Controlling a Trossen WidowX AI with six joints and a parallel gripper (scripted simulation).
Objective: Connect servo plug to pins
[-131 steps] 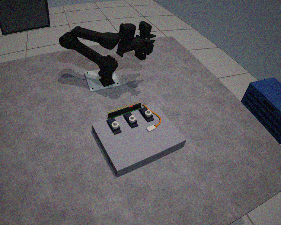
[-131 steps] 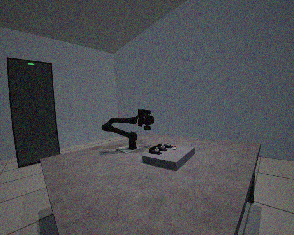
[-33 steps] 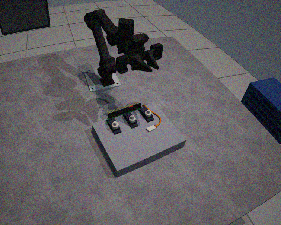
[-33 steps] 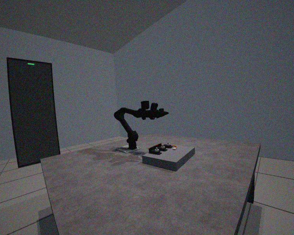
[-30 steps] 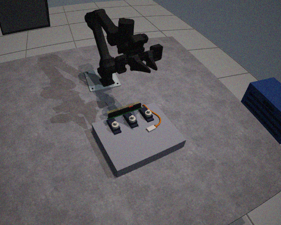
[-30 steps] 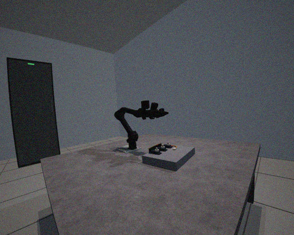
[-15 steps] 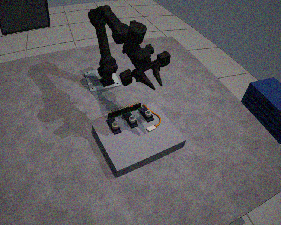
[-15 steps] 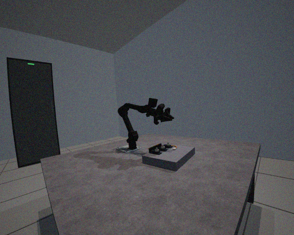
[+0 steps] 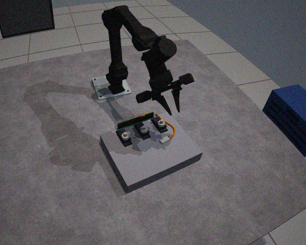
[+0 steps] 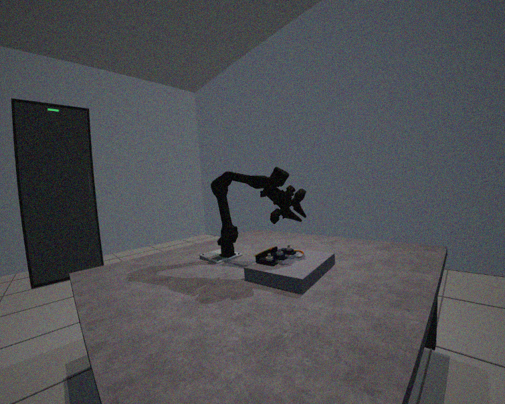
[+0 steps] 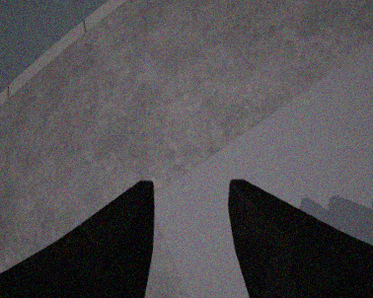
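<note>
Now: the red band 15 cm behind my gripper tip, 13 cm below it and 2 cm to the right of it. The rest, counted from my gripper tip: pale dot: 15 cm behind, 13 cm below, 2 cm to the right; then grey holder block: 18 cm below, 6 cm to the right; then pin row: 15 cm behind, 14 cm below, 5 cm to the right.
</note>
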